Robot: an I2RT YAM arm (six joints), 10 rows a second.
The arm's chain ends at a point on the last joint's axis. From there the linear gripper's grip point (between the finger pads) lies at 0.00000 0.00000 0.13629 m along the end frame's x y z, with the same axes.
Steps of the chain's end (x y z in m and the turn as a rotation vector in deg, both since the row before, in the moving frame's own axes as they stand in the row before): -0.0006, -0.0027, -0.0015, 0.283, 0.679, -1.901; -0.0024, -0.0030, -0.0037, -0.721, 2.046, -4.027; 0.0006, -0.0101, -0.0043, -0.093, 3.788, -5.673; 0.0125, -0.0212, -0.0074, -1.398, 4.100, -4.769; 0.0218, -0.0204, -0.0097, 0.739, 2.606, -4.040; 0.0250, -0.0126, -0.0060, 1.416, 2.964, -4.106; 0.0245, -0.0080, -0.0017, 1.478, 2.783, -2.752
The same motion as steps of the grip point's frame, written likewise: 0.0010, -0.0034, -0.0015, 0.283, 0.679, -1.901; 0.0025, -0.0015, -0.0038, -0.721, 2.046, -4.027; 0.0096, -0.0103, -0.0046, -0.093, 3.788, -5.673; 0.0224, -0.0183, -0.0078, -1.398, 4.100, -4.769; 0.0279, -0.0224, -0.0099, 0.739, 2.606, -4.040; 0.0319, -0.0162, -0.0062, 1.416, 2.964, -4.106; 0.0310, -0.0117, -0.0019, 1.478, 2.783, -2.752
